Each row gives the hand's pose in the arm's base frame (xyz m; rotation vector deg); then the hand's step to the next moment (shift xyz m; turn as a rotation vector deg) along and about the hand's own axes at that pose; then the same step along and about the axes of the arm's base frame.
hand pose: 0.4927 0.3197 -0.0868 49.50 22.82 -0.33
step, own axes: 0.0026 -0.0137 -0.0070 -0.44 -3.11 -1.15
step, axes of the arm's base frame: -0.0022 -0.0034 -0.0151 -1.31 -1.25 -2.81
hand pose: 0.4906 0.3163 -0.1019 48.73 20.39 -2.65
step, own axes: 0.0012 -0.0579 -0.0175 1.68 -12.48 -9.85
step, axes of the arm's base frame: -0.0144 -0.0252 -0.0531 -3.53 -0.78 -15.57
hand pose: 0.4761 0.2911 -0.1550 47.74 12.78 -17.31
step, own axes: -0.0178 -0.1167 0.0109 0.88 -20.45 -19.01
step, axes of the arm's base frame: -0.0565 -0.0791 -0.0679 -7.75 1.21 -26.81
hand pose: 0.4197 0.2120 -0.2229 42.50 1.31 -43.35
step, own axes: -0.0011 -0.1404 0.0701 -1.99 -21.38 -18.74
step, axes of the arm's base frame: -0.1059 -0.1114 -0.0318 -10.52 2.35 -26.38
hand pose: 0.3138 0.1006 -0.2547 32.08 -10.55 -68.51
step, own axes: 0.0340 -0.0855 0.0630 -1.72 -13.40 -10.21
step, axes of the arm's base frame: -0.0848 -0.0723 0.0054 -7.41 1.43 -15.16
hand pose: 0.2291 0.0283 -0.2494 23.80 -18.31 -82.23
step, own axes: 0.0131 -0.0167 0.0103 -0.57 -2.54 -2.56
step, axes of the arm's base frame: -0.0179 -0.0153 0.0010 -1.15 0.56 -3.42
